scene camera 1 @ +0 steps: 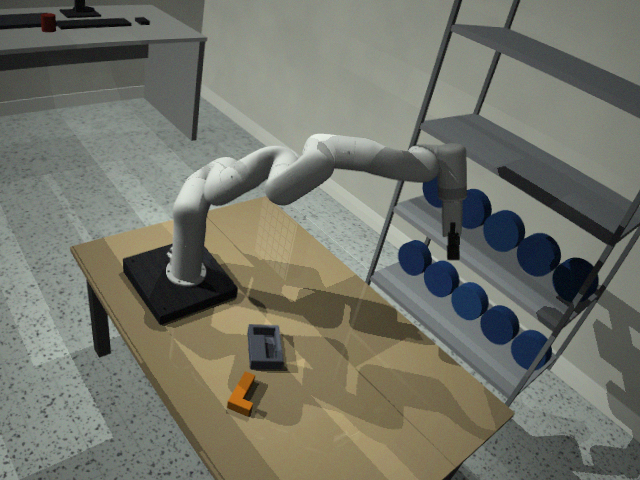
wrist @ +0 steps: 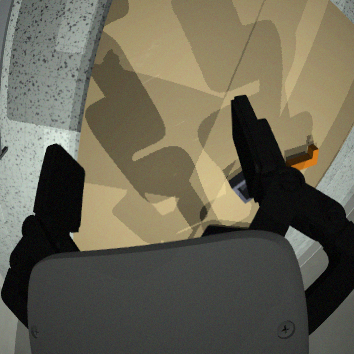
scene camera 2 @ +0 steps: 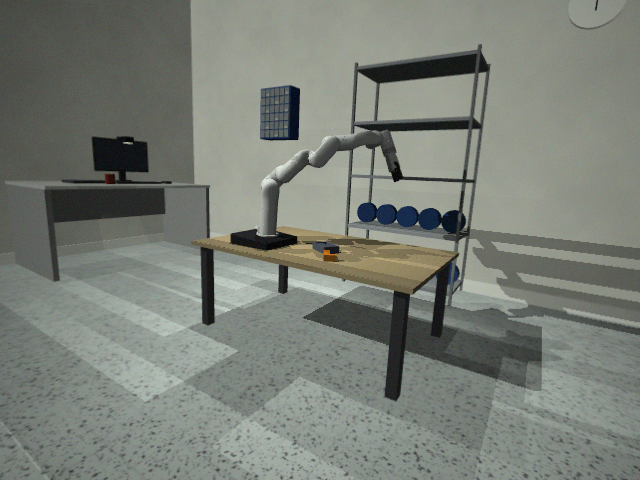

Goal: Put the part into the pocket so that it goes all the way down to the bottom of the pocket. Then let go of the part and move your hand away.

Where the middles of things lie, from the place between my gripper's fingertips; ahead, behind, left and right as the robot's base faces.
My gripper is now 29 cm past the blue-grey block with pocket [scene camera 1: 265, 350], 36 cm to the left of it and 37 cm above it. From my hand the other things lie so: orange L-shaped part [scene camera 1: 237, 402] (21 cm behind, 52 cm to the right, 37 cm below).
